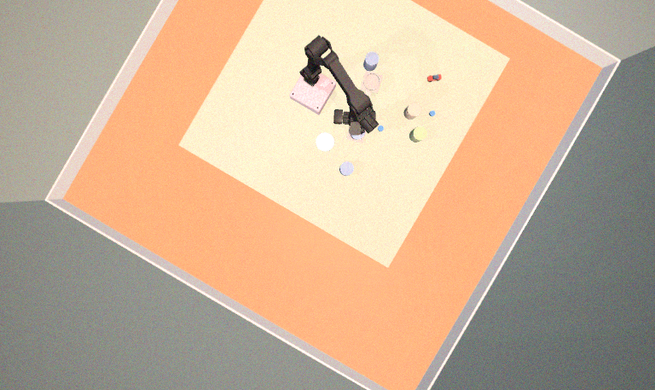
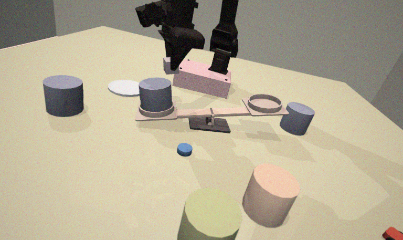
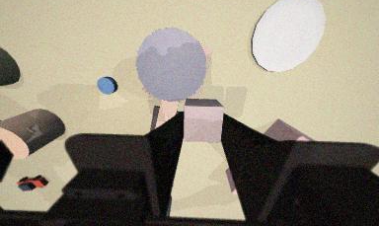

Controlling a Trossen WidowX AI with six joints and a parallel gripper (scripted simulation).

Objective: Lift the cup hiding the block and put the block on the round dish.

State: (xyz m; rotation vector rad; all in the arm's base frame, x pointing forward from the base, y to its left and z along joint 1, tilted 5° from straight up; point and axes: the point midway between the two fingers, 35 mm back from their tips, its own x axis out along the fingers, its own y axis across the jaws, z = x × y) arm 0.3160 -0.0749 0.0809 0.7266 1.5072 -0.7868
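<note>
Now: gripper tip 140 mm to the left of the round white dish, 120 mm above it and 60 mm past it. From my gripper tip the other things lie so: green cylinder: 320 mm ahead, 190 mm to the left, 80 mm below; then peach cylinder: 240 mm to the left, 200 mm ahead, 80 mm below; then grey block: right at my gripper tip.
</note>
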